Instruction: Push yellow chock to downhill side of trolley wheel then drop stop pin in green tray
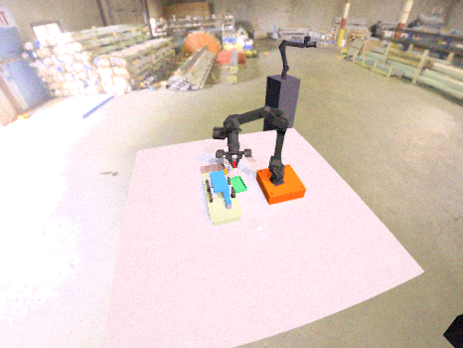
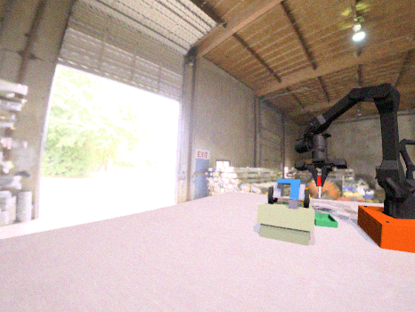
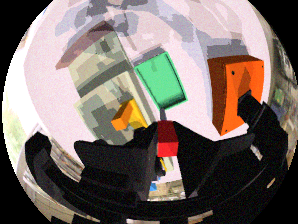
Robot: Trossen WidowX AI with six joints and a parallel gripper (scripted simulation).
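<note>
My gripper tip is right at the red-headed stop pin. From my gripper tip the other things lie so: yellow chock 50 mm ahead, 50 mm below; then green tray 20 mm behind, 140 mm below; then blue-topped trolley 120 mm ahead, 80 mm to the left, 20 mm below.
</note>
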